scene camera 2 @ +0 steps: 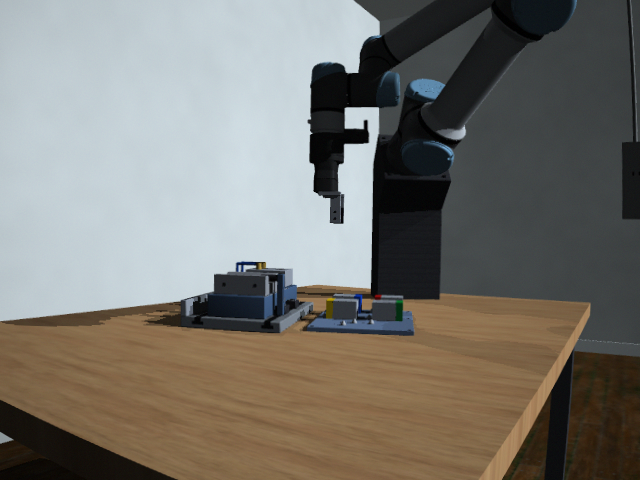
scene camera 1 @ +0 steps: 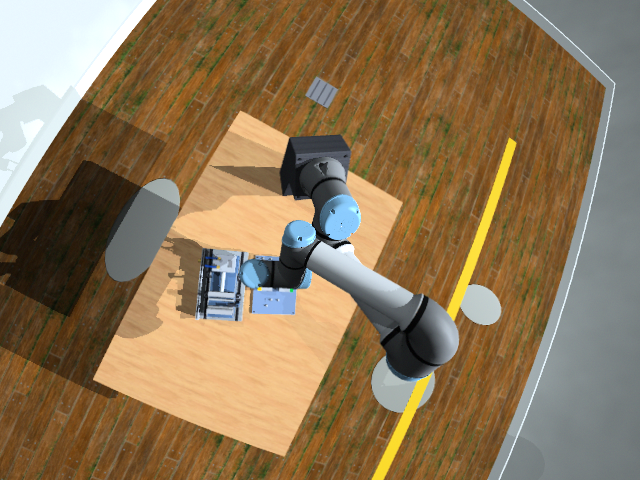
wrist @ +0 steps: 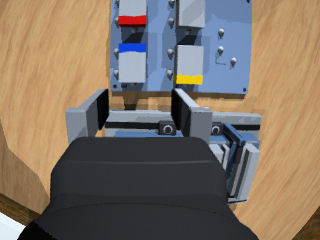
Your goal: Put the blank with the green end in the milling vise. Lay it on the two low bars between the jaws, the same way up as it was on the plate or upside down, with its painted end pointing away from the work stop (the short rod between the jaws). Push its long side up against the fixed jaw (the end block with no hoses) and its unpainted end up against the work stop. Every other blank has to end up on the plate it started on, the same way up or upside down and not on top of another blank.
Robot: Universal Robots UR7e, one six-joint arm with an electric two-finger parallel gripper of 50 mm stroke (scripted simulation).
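My gripper (scene camera 2: 336, 223), also (wrist: 139, 101). Blue plate (scene camera 2: 321, 324), also (scene camera 1: 286, 305). Blue-ended blank (wrist: 132, 56). Yellow-ended blank (wrist: 188, 60).
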